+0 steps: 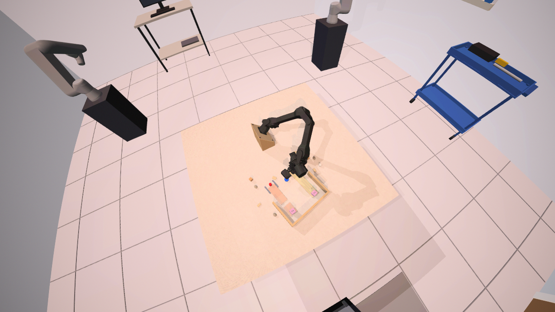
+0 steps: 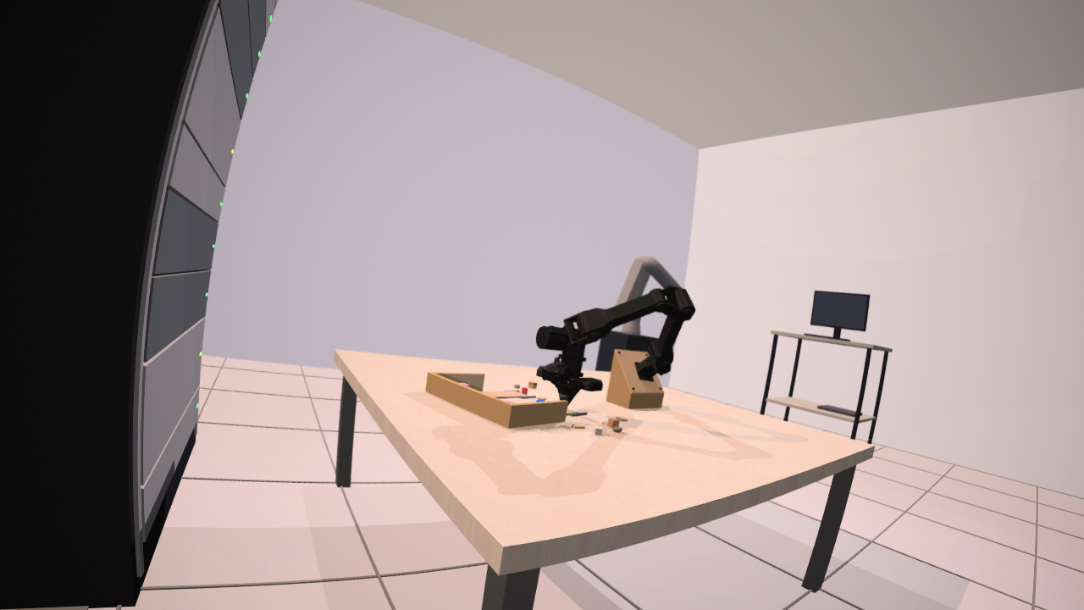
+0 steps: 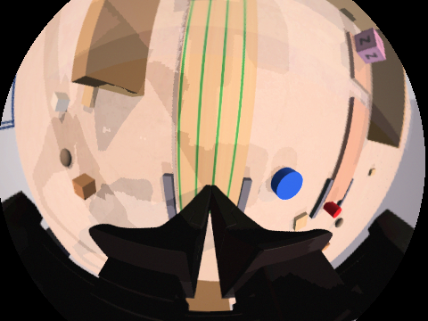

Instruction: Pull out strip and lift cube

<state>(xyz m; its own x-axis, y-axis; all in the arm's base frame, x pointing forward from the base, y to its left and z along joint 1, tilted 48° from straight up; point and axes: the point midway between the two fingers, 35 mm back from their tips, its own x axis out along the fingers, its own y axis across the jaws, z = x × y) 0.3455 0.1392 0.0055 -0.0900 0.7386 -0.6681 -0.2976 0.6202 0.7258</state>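
Right now the blue disc is 7 cm to the right of my gripper tip and 3 cm ahead of it. Also, from my gripper tip: red piece (19 cm to the right, 2 cm ahead).
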